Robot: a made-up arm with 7 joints. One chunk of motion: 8 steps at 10 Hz.
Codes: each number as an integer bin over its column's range. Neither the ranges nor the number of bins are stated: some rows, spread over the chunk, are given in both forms.
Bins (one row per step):
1: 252 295 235 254 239 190 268
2: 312 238 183 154 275 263 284
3: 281 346 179 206 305 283 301
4: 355 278 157 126 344 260 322
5: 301 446 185 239 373 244 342
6: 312 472 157 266 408 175 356
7: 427 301 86 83 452 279 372
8: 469 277 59 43 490 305 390
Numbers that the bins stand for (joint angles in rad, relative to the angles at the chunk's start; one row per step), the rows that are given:
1: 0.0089 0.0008 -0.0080 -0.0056 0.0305 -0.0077 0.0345
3: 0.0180 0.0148 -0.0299 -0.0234 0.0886 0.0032 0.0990
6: 0.0277 0.0493 -0.0386 -0.0011 0.1793 -0.0095 0.2067
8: 0.0768 -0.0041 -0.0769 -0.0840 0.2515 0.0058 0.2732
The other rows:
2: 0.0277 -0.0148 -0.0284 -0.0427 0.0622 0.0009 0.0658
4: 0.0412 -0.0038 -0.0386 -0.0532 0.1229 0.0005 0.1401
5: 0.0242 0.0422 -0.0276 -0.0111 0.1485 -0.0014 0.1793
7: 0.0637 0.0025 -0.0663 -0.0691 0.2180 0.0028 0.2380

